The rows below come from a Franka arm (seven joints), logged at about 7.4 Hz.
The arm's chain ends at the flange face. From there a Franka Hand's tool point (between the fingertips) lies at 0.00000 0.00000 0.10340 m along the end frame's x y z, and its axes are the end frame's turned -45 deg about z.
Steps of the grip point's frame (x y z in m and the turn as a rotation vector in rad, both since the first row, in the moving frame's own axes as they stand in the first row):
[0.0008, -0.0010, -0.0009, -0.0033, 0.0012, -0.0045]
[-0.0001, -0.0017, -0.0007, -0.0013, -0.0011, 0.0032]
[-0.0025, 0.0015, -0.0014, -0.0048, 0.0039, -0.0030]
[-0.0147, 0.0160, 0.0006, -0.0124, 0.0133, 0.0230]
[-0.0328, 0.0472, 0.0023, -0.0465, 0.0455, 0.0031]
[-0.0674, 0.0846, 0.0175, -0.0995, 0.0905, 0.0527]
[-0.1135, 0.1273, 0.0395, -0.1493, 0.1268, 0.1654]
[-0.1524, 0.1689, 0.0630, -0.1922, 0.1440, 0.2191]
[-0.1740, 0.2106, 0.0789, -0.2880, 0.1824, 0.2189]
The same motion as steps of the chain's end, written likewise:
[-0.0005, -0.0014, -0.0009, -0.0015, 0.0032, -0.0045]
[-0.0013, -0.0013, -0.0007, -0.0017, 0.0001, 0.0032]
[-0.0013, 0.0028, -0.0014, -0.0006, 0.0062, -0.0030]
[-0.0010, 0.0218, 0.0006, 0.0006, 0.0182, 0.0230]
[0.0035, 0.0565, 0.0025, -0.0007, 0.0651, 0.0031]
[-0.0017, 0.1065, 0.0184, -0.0064, 0.1344, 0.0527]
[-0.0101, 0.1670, 0.0415, -0.0159, 0.1952, 0.1654]
[-0.0121, 0.2211, 0.0660, -0.0341, 0.2377, 0.2191]
[-0.0067, 0.2607, 0.0848, -0.0747, 0.3326, 0.2189]

